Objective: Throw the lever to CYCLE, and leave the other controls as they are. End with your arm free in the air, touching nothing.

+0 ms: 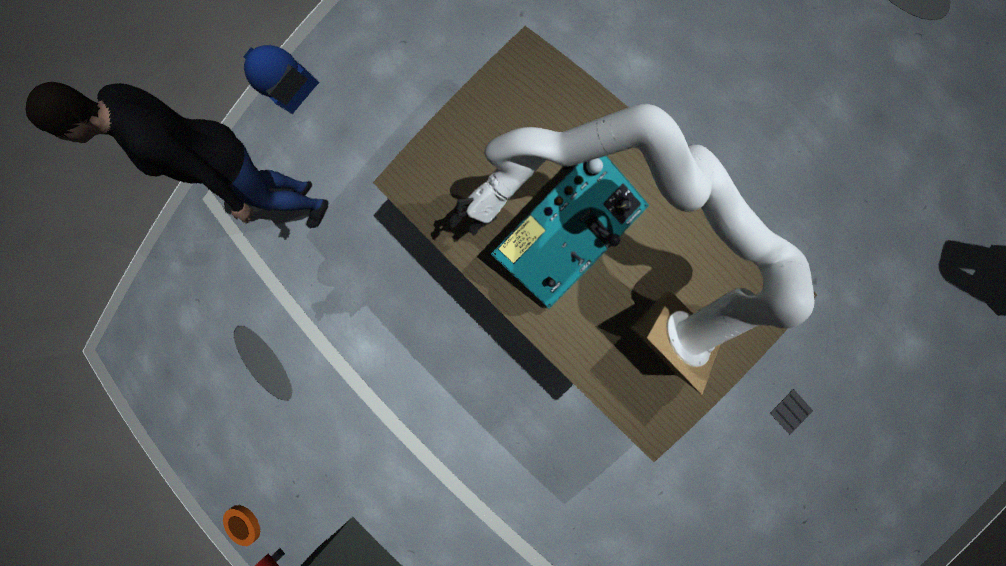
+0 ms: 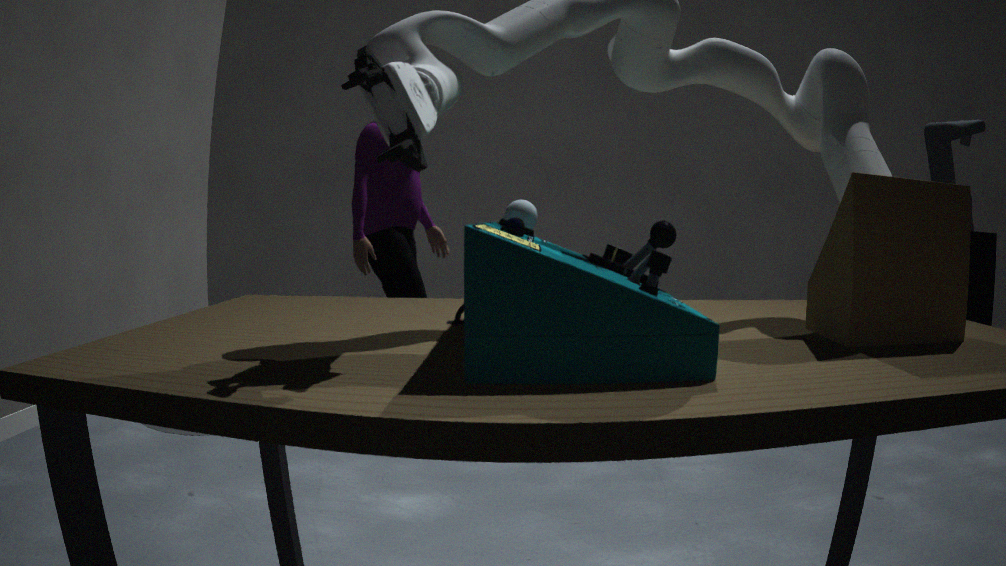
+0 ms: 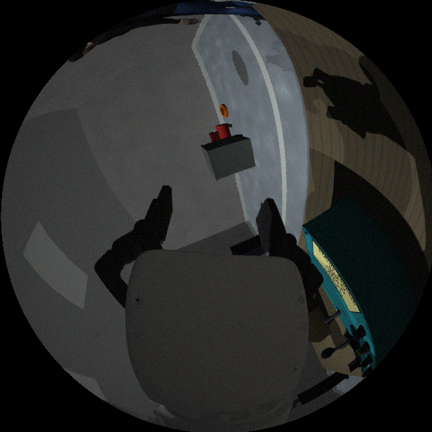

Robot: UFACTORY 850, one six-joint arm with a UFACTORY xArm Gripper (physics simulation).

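A teal sloped console (image 1: 524, 273) (image 2: 583, 330) (image 3: 345, 230) stands on the table. A lever with a black ball knob (image 1: 612, 240) (image 2: 662, 233) (image 3: 327, 353) stands up tilted from it. A control on a black square plate (image 1: 622, 204), a small metal toggle (image 1: 578, 258), a black knob (image 1: 549, 282), several small round buttons (image 1: 569, 190) and a white dome (image 1: 594, 166) (image 2: 521, 212) are also on it. The labels, CYCLE included, are too small to read. My gripper (image 1: 453, 231) (image 2: 365, 121) (image 3: 217, 202) is open and empty, high in the air beyond the console's tall side, apart from it.
A yellow text plate (image 1: 521, 240) (image 2: 507, 236) (image 3: 335, 277) is on the console. The wooden table (image 1: 520, 84) (image 2: 175, 337) also carries my arm's wooden base block (image 1: 703, 376) (image 2: 893, 267). A person in black (image 1: 168, 144) stands off the table. A grey box (image 3: 232, 159) stands on the floor.
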